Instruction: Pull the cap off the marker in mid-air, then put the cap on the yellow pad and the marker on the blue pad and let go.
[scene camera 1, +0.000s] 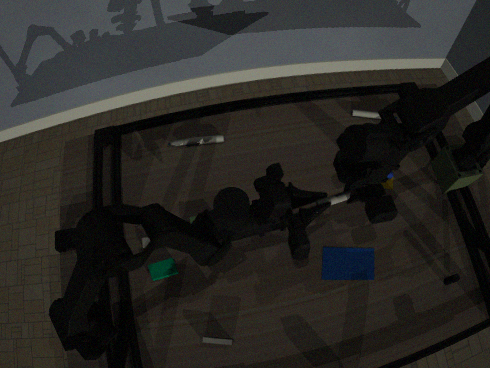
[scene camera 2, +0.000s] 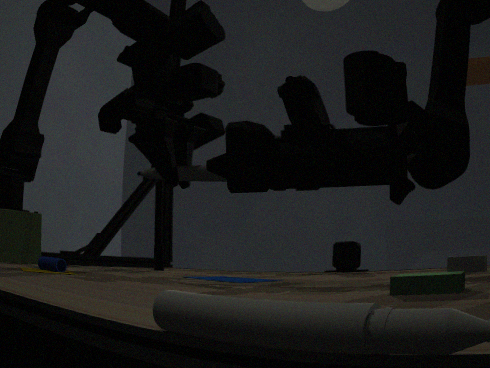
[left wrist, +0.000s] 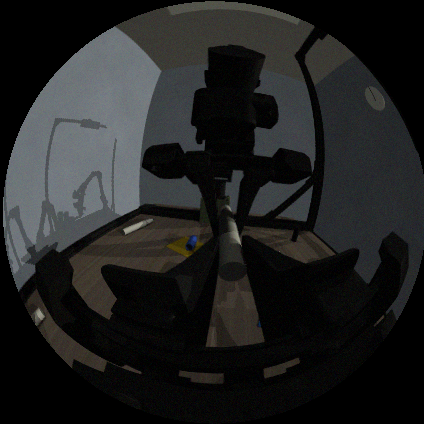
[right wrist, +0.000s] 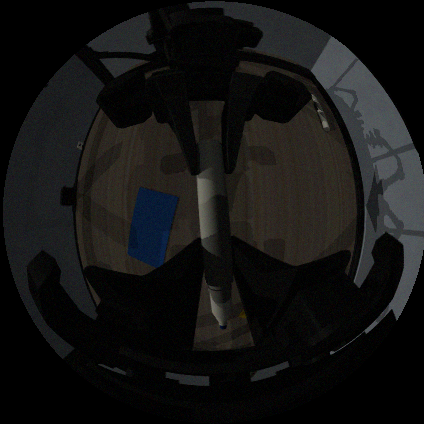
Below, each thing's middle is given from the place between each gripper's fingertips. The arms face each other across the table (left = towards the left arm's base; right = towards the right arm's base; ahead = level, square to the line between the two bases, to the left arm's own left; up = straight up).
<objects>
Right now the blue pad (scene camera 1: 338, 263) is 110 mm below my right hand, 110 mm behind it and 20 mm to the left of it.
Now: the blue pad 130 mm below my left hand, 120 mm behind it and 20 mm to the right of it.
</objects>
